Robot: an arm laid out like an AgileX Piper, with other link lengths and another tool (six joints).
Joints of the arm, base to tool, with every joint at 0 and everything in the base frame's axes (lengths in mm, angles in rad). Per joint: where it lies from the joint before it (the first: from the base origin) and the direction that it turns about. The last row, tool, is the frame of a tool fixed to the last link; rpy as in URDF.
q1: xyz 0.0 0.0 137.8 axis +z
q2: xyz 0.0 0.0 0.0 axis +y
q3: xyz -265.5 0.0 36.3 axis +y
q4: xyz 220.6 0.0 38.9 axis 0.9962 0 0.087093
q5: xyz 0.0 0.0 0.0 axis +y
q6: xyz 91.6 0.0 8.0 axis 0.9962 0 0.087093
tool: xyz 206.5 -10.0 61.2 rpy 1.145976 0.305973 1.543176
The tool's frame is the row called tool.
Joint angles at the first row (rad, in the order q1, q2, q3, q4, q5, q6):
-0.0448 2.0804 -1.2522 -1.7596 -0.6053 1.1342
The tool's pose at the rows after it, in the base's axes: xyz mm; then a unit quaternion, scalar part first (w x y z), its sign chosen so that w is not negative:
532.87, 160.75, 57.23, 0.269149, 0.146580, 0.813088, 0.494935
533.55, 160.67, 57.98, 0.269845, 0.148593, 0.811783, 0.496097
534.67, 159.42, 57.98, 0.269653, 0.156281, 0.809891, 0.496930
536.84, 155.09, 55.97, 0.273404, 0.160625, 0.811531, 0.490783
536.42, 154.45, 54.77, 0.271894, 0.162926, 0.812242, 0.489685
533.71, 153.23, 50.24, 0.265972, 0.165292, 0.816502, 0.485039
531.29, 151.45, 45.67, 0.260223, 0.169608, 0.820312, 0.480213
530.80, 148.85, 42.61, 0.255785, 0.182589, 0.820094, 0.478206
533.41, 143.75, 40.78, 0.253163, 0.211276, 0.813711, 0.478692
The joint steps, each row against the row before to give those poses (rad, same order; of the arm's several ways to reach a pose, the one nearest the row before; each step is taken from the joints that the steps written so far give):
0.0000 0.0000 -0.0001 -0.0001 0.0015 0.0000
0.0000 -0.0001 0.0001 0.0056 0.0000 0.0000
0.0000 0.0000 0.0000 0.0024 0.0030 0.0136
0.0000 0.0000 0.0000 -0.0039 0.0167 0.0065
0.0000 0.0001 -0.0001 -0.0078 0.0015 0.0106
0.0000 0.0000 0.0000 -0.0320 0.0023 0.0295
0.0000 0.0000 0.0000 -0.0320 0.0034 0.0332
0.0000 0.0000 0.0001 -0.0194 0.0047 0.0415
0.0000 -0.0001 0.0000 -0.0058 0.0112 0.0627

